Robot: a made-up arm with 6 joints. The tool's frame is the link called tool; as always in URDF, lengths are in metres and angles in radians.
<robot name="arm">
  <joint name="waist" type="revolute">
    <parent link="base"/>
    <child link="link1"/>
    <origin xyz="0 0 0.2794"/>
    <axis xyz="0 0 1"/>
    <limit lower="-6.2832" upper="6.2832" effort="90" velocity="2.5"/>
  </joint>
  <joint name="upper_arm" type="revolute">
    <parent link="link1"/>
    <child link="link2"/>
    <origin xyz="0 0 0"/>
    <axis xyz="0 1 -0.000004"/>
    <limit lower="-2.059" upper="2.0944" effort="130" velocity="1.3"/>
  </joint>
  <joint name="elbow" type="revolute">
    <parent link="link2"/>
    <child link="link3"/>
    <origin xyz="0.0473 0 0.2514"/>
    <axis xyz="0 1 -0.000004"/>
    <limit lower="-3.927" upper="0.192" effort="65" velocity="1.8"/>
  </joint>
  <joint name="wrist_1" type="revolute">
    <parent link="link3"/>
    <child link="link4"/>
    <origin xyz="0.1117 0 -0.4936"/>
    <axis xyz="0 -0.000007 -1"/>
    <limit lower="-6.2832" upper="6.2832" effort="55" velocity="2.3"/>
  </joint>
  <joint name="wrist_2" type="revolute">
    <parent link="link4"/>
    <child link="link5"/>
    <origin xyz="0 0 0"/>
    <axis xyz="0 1 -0.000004"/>
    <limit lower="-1.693" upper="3.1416" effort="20" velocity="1"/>
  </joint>
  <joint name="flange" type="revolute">
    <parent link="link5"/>
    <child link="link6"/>
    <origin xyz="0.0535 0 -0.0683"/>
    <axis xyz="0 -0.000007 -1"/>
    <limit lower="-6.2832" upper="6.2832" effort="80" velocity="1.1"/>
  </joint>
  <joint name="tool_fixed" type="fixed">
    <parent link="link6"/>
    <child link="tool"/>
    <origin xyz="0 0 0" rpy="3.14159 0 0"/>
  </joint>
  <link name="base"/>
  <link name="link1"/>
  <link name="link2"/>
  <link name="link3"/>
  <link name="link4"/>
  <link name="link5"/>
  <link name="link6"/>
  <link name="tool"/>
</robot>
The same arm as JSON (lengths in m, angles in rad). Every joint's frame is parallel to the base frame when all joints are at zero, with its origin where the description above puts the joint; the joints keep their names.
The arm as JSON. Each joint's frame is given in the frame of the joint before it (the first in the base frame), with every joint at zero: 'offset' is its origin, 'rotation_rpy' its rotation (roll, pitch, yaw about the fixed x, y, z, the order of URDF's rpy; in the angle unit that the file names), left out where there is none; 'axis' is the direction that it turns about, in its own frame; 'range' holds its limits. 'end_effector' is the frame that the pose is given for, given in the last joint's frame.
{
  "length_unit": "m",
  "angle_unit": "rad",
  "chain": [
    {
      "id": "waist",
      "offset": [
        0.0,
        0.0,
        0.2794
      ],
      "axis": [
        0.0,
        0.0,
        1.0
      ],
      "range": [
        -6.2832,
        6.2832
      ]
    },
    {
      "id": "upper_arm",
      "offset": [
        0.0,
        0.0,
        0.0
      ],
      "axis": [
        0.0,
        1.0,
        0.0
      ],
      "range": [
        -2.059,
        2.0944
      ]
    },
    {
      "id": "elbow",
      "offset": [
        0.0473,
        0.0,
        0.2514
      ],
      "axis": [
        0.0,
        1.0,
        0.0
      ],
      "range": [
        -3.927,
        0.192
      ]
    },
    {
      "id": "wrist_1",
      "offset": [
        0.1117,
        0.0,
        -0.4936
      ],
      "axis": [
        0.0,
        0.0,
        -1.0
      ],
      "range": [
        -6.2832,
        6.2832
      ]
    },
    {
      "id": "wrist_2",
      "offset": [
        0.0,
        0.0,
        0.0
      ],
      "axis": [
        0.0,
        1.0,
        0.0
      ],
      "range": [
        -1.693,
        3.1416
      ]
    },
    {
      "id": "flange",
      "offset": [
        0.0535,
        0.0,
        -0.0683
      ],
      "axis": [
        0.0,
        0.0,
        -1.0
      ],
      "range": [
        -6.2832,
        6.2832
      ]
    }
  ],
  "end_effector": {
    "offset": [
      0.0,
      0.0,
      0.0
    ],
    "rotation_rpy": [
      3.1416,
      0.0,
      0.0
    ]
  }
}

